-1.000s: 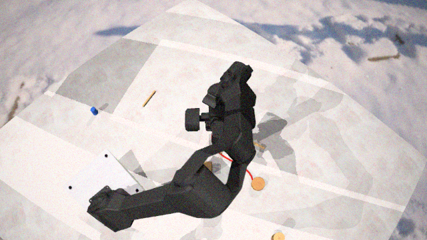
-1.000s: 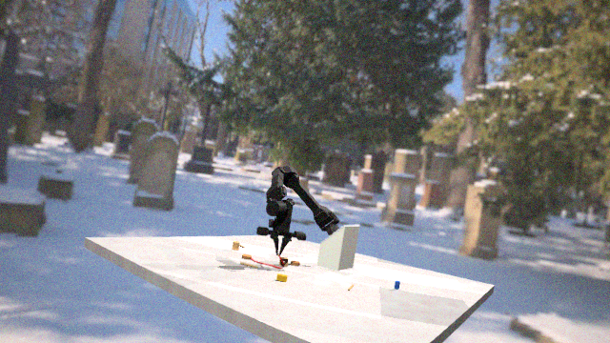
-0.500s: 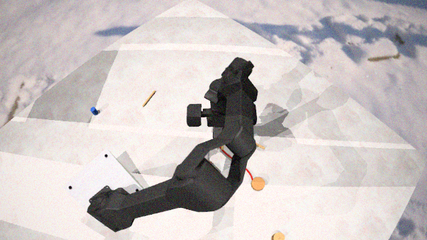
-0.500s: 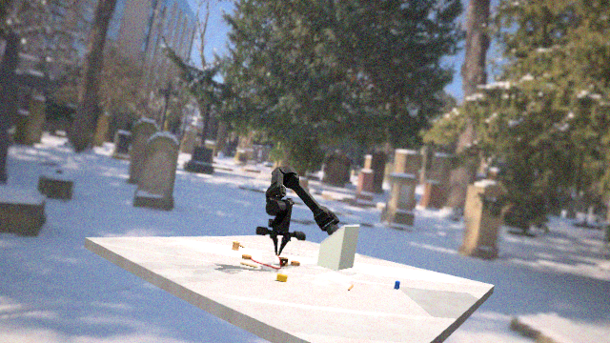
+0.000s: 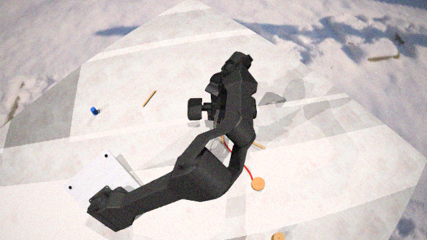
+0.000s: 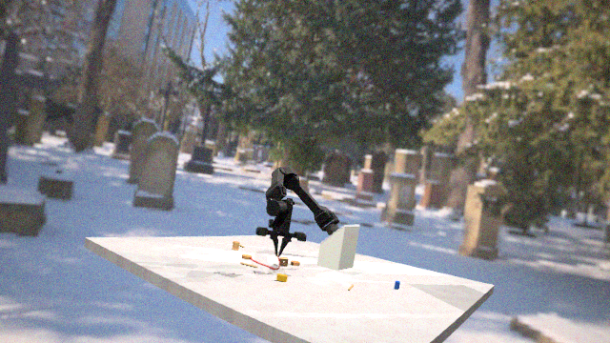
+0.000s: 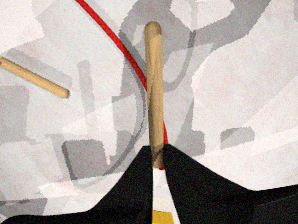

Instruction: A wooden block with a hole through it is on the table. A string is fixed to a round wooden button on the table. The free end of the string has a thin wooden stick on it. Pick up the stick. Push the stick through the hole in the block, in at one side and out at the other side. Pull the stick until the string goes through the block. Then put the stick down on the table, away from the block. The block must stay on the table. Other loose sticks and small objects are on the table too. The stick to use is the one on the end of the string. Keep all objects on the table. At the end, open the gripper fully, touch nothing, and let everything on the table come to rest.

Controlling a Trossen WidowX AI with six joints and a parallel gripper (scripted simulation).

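The wooden block lies 12 cm behind my gripper tip, 6 cm to the right of it and 4 cm below it. Round my gripper tip: yellow piece 10 cm to the left, 9 cm ahead, 5 cm below; then round wooden button 20 cm to the right, 5 cm below, 5 cm behind; then blue cylinder 38 cm to the left, 28 cm behind, 5 cm below.
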